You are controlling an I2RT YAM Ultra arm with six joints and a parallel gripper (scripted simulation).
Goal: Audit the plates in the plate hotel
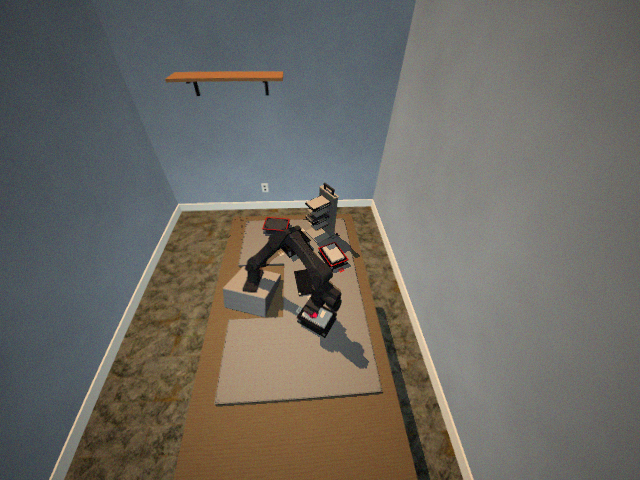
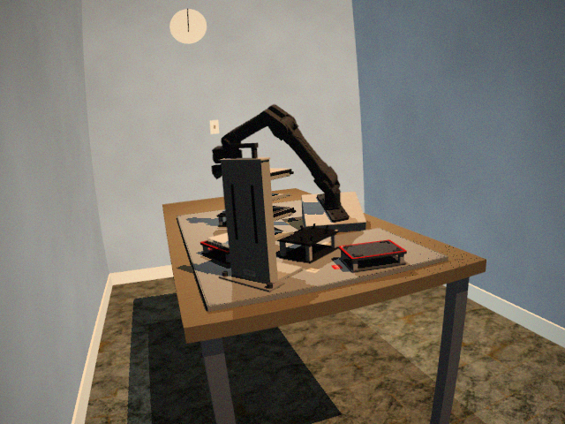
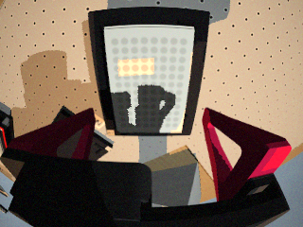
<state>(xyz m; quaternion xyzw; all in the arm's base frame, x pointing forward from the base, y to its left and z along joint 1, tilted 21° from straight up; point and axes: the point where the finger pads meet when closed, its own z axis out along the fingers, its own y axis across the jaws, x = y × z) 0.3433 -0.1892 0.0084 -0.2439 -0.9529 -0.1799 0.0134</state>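
Right now my hand is 6 cm above the tan well plate. From my hand the other things lie so: dark plate (61 cm to the left, 5 cm above, 2 cm behind); then grey back panel (66 cm to the left, 5 cm above, 4 cm ahead); then H1 tag (65 cm to the left, 13 cm behind, 11 cm below).
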